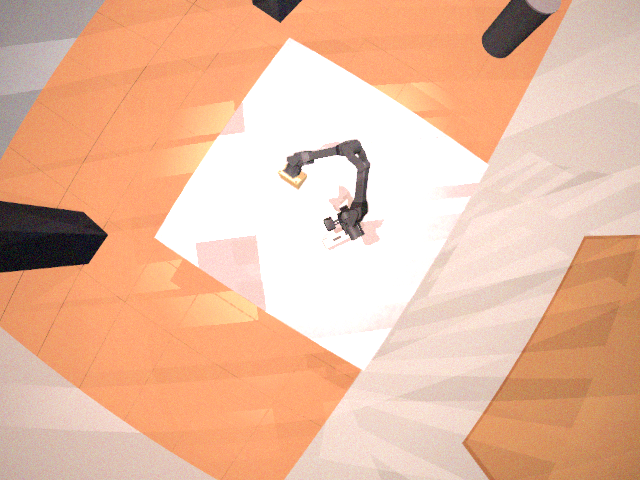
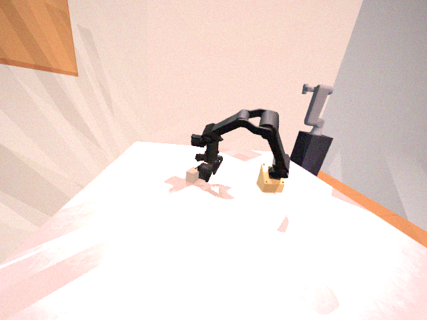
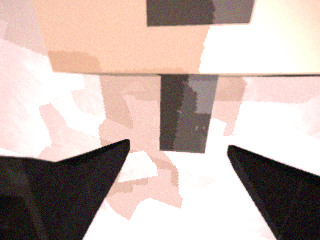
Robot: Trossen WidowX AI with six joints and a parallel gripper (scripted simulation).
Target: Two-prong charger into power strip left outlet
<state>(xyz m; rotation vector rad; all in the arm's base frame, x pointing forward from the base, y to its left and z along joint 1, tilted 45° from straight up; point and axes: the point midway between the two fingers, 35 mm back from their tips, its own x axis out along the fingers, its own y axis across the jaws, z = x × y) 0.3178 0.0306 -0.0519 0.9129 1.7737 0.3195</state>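
Now: the charger 5 cm ahead of my gripper tip, 2 cm to the right of it and 1 cm above it.
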